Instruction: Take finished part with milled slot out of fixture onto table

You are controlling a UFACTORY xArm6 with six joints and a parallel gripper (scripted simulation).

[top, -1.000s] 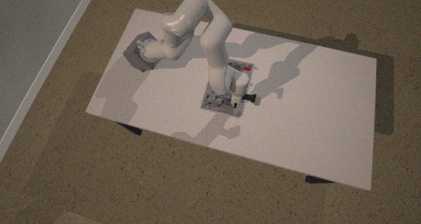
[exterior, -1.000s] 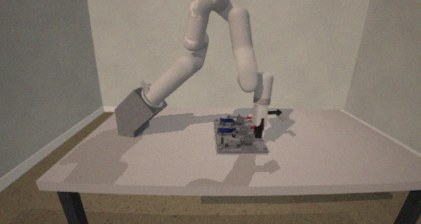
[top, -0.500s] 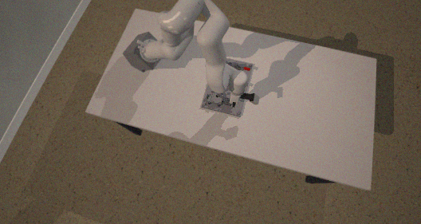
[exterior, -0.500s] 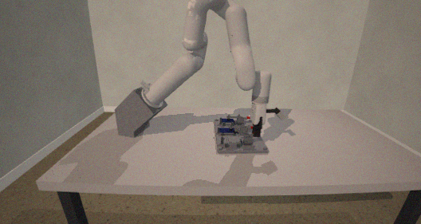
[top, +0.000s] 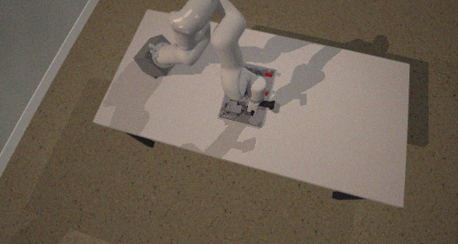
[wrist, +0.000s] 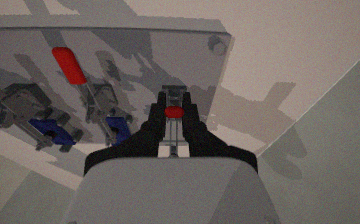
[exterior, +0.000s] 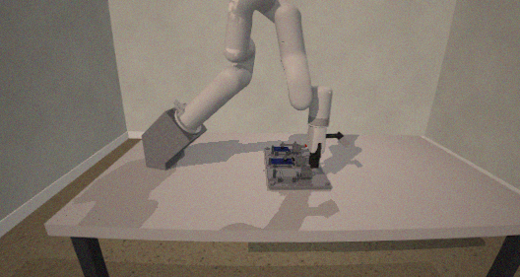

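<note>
My hand is 110 mm past the grey finished part, 30 mm to the right of it and 50 mm above it. From my hand the other things lie so: grey fixture plate (30 mm behind, 120 mm to the left, 80 mm below).
</note>
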